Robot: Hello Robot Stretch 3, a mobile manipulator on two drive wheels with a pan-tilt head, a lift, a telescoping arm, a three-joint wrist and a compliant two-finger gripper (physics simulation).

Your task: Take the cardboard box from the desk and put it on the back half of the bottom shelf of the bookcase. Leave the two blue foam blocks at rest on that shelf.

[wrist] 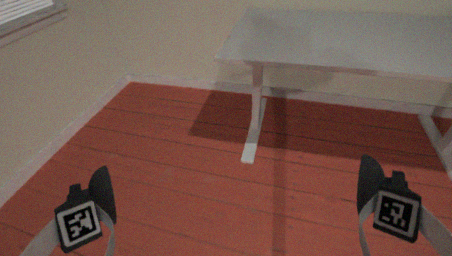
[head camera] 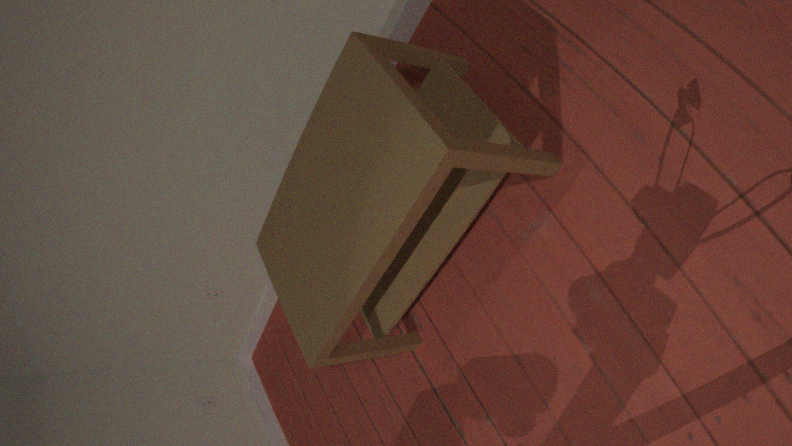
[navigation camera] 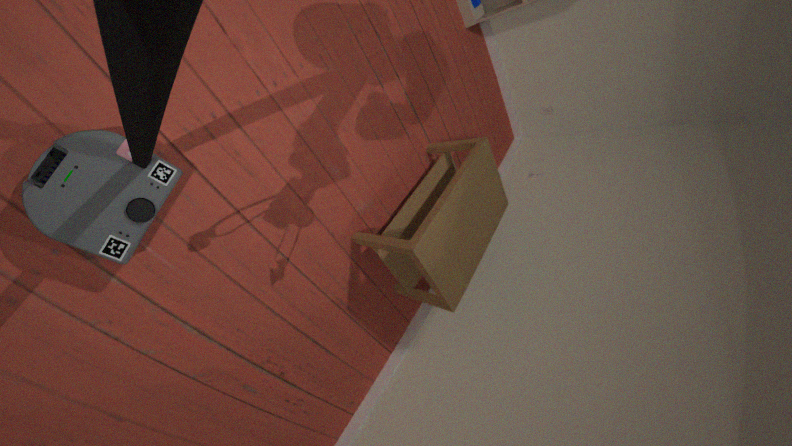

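Where they show: gripper, fingertip midpoint: [wrist: 233, 182]; robot's base at its link origin: [navigation camera: 139, 207].
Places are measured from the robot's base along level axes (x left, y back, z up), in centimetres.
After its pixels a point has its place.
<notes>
My gripper [wrist: 233, 182] {x -34.5, y 2.2, z 101.5 cm} is open, its two fingertips wide apart with bare floor seen between them. A grey-topped desk [wrist: 350, 42] {x -127.0, y 58.6, z 72.1 cm} on white legs stands beyond the gripper in the wrist view, and its right part is cut off by the frame. The cardboard box does not show in these views. A corner of the bookcase [navigation camera: 471, 18] {x 236.7, y -96.8, z 7.5 cm} shows at the top edge of the navigation view, with part of one blue foam block [navigation camera: 476, 2] {x 244.0, y -89.3, z 13.7 cm} in it. The second blue block does not show.
A wooden table [head camera: 354, 182] {x 53.3, y -118.3, z 45.0 cm} [navigation camera: 462, 221] {x 61.2, y -118.9, z 45.0 cm} with a lower board stands against the wall near the room corner. My grey wheeled base [navigation camera: 83, 207] {x -6.0, y 12.1, z 16.0 cm} is at the left of the navigation view. Part of a window [wrist: 35, 21] {x -170.4, y -117.1, z 80.6 cm} is at the upper left in the wrist view.
</notes>
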